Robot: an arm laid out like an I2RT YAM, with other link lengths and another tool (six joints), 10 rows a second.
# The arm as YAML. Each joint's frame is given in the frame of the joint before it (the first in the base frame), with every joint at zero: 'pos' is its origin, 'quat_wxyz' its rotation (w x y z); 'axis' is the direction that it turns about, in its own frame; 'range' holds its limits. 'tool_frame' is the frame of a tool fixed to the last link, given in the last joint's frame.
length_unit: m
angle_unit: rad
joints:
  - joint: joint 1
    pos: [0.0, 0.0, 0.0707]
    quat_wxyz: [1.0, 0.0, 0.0, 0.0]
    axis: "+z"
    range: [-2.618, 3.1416]
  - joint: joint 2
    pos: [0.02, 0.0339, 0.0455]
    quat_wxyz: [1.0, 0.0, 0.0, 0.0]
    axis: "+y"
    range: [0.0, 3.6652]
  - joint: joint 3
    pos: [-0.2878, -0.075, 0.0]
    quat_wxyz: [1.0, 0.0, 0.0, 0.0]
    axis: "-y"
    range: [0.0, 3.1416]
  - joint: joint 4
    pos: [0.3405, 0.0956, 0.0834]
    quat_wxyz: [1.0, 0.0, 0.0, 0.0]
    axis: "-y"
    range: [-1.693, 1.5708]
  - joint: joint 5
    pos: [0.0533, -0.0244, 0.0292]
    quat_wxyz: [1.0, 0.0, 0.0, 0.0]
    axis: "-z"
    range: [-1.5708, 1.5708]
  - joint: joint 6
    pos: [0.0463, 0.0, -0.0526]
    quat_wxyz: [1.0, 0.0, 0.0, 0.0]
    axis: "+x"
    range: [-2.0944, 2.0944]
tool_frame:
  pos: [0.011, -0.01, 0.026]
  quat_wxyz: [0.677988, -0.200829, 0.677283, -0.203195]
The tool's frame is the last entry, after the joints.
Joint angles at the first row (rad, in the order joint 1, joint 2, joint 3, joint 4, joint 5, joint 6):
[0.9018, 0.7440, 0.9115, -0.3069, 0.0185, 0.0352]
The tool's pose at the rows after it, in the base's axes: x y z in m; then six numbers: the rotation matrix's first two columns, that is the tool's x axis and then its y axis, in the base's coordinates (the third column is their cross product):
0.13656 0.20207 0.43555 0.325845 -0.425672 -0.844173 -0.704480 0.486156 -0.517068
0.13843 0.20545 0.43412 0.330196 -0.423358 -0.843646 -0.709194 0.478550 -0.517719
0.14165 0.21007 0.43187 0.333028 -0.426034 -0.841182 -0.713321 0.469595 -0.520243
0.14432 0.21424 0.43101 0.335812 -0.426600 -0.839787 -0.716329 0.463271 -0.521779
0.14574 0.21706 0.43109 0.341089 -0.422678 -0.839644 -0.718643 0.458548 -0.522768
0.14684 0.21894 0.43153 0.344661 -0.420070 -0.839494 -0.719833 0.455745 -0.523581
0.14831 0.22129 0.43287 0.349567 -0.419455 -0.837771 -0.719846 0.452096 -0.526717
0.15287 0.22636 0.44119 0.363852 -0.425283 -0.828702 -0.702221 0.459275 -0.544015
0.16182 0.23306 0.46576 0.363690 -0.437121 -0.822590 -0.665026 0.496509 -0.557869
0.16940 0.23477 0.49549 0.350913 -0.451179 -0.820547 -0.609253 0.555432 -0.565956
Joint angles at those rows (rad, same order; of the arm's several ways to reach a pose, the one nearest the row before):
[0.9018, 0.7550, 0.9123, -0.3011, 0.0183, 0.0330]
[0.9019, 0.7660, 0.9121, -0.2905, 0.0086, 0.0307]
[0.9008, 0.7834, 0.9132, -0.2797, 0.0002, 0.0260]
[0.9012, 0.8000, 0.9177, -0.2702, -0.0055, 0.0231]
[0.9020, 0.8103, 0.9211, -0.2605, -0.0123, 0.0212]
[0.9020, 0.8180, 0.9248, -0.2545, -0.0168, 0.0197]
[0.9019, 0.8290, 0.9328, -0.2501, -0.0207, 0.0156]
[0.9015, 0.8614, 0.9669, -0.2394, -0.0068, -0.0020]
[0.9005, 0.9277, 1.0640, -0.2488, 0.0424, -0.0114]
[0.8982, 0.9867, 1.1744, -0.2703, 0.1184, -0.0143]

